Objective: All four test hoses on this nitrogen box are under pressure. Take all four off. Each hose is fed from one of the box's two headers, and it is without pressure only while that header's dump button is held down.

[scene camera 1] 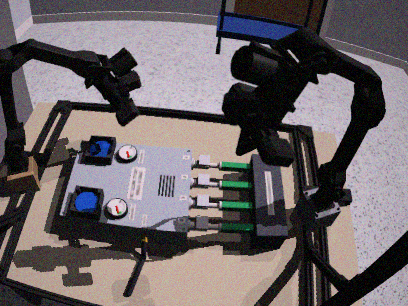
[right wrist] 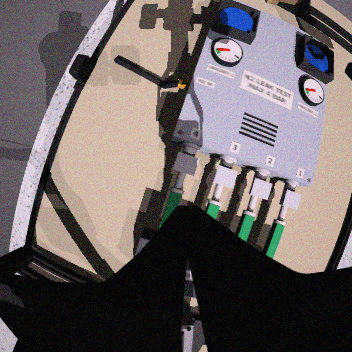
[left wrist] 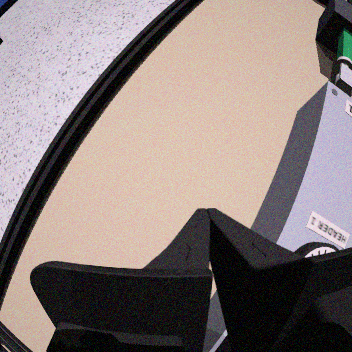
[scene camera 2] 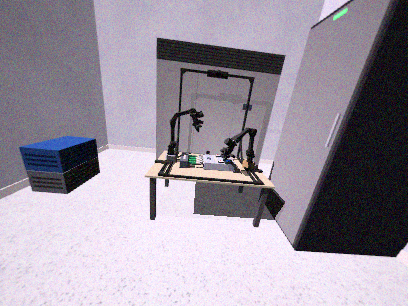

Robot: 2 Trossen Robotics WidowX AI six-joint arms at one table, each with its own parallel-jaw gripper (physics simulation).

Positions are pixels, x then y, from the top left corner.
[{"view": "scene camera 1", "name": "my left gripper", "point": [133, 114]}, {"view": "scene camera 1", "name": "my right gripper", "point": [238, 154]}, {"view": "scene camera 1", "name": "grey nitrogen box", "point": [151, 188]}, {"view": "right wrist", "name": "my right gripper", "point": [185, 214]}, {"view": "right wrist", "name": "grey nitrogen box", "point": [249, 106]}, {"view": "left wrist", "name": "my left gripper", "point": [205, 217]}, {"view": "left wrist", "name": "grey nitrogen box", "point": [299, 211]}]
